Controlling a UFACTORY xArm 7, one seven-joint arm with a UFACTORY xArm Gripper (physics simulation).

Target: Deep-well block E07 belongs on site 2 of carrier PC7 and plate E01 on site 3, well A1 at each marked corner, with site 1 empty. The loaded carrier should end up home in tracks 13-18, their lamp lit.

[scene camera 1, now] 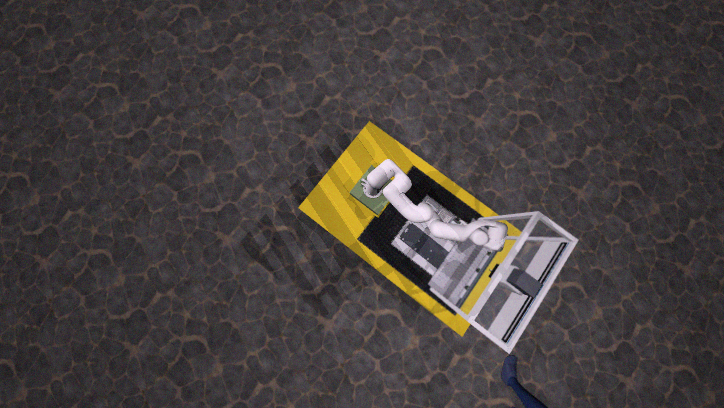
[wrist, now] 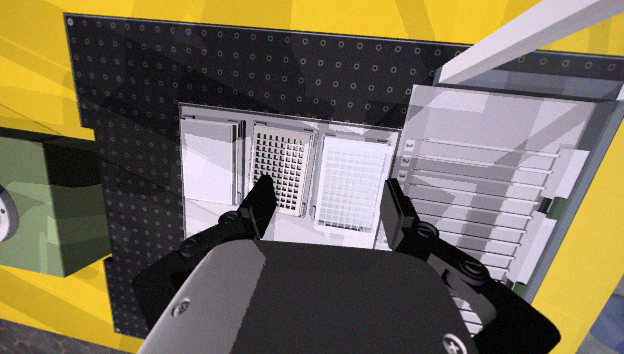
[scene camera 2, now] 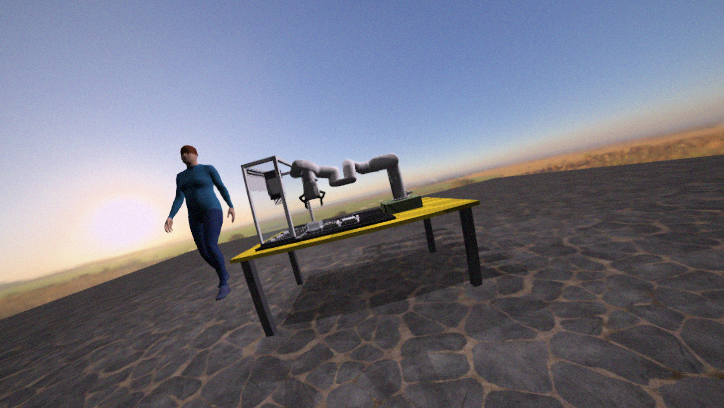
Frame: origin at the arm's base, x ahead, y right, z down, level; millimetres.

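Seen in the pictures: gripper, fingertip midpoint: (wrist: 326, 191) (scene camera 2: 314, 207); arm's base, origin of the base link: (scene camera 2: 400, 198).
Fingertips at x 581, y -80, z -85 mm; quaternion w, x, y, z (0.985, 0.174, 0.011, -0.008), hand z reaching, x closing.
Observation:
Offsets run from my fingertips to a thing's top centre. Level surfaces: height alone.
My gripper (wrist: 326, 191) (scene camera 2: 314, 202) is open and empty, high above a pale tray (wrist: 295, 232); the arm hides it in scene camera 1. In the wrist view the tray holds a plain-topped pale piece {dx -189, dy +0, dz +121 mm} (wrist: 209, 162), a cream block with square wells {dx -78, dy +11, dz +121 mm} (wrist: 282, 167) and a whitish translucent gridded plate {dx +28, dy +27, dz +93 mm} (wrist: 352, 185), side by side. The gridded plate lies between the fingers' outlines, far below. The left fingertip overlaps the cream block in the view. Labels E07, E01 and PC7 and the A1 corners cannot be read. The track deck {dz +147 mm} (wrist: 450, 120) (scene camera 1: 458, 276) is to the right; no lit lamp can be made out.
A white frame (wrist: 480, 55) (scene camera 1: 539, 215) (scene camera 2: 284, 202) rises at the deck end. Two dark grey rectangles {dx -96, dy +222, dz +117 mm} (scene camera 1: 415, 235) lie beside the arm. The arm's green base (wrist: 75, 230) (scene camera 2: 402, 204) is at the other end. A person (scene camera 2: 202, 187) (scene camera 1: 509, 369) is beyond the frame.

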